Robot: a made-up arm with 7 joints. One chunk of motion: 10 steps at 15 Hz.
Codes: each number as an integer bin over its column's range. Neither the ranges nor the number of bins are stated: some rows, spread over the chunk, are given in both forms.
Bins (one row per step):
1: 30 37 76 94 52 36 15
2: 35 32 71 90 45 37 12
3: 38 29 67 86 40 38 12
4: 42 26 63 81 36 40 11
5: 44 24 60 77 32 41 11
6: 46 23 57 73 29 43 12
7: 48 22 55 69 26 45 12
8: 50 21 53 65 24 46 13
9: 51 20 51 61 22 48 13
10: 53 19 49 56 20 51 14
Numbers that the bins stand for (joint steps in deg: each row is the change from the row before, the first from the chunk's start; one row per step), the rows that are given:
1: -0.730 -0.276 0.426 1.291 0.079 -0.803 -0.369
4: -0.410 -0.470 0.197 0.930 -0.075 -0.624 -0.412
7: -0.250 -0.541 0.057 0.597 -0.171 -0.401 -0.402
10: -0.117 -0.594 -0.049 0.236 -0.228 -0.133 -0.380
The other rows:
2: -0.597 -0.364 0.338 1.180 0.012 -0.758 -0.402
3: -0.517 -0.417 0.268 1.069 -0.036 -0.713 -0.402
5: -0.357 -0.506 0.145 0.819 -0.113 -0.579 -0.412
6: -0.303 -0.523 0.092 0.708 -0.142 -0.490 -0.402
8: -0.197 -0.559 0.022 0.486 -0.190 -0.356 -0.391
9: -0.170 -0.576 -0.014 0.374 -0.209 -0.267 -0.391

